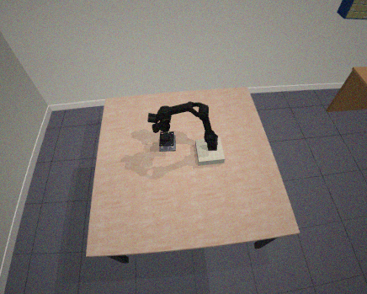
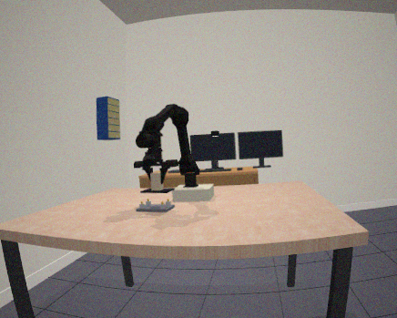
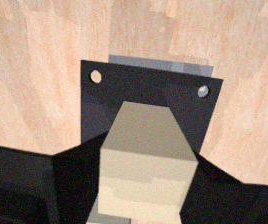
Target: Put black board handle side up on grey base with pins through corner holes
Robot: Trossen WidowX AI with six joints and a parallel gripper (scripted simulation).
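The grey base is 110 mm below my gripper tip and 20 mm to the right of it. From my gripper tip the other things lie so: flat black board 10 mm below.
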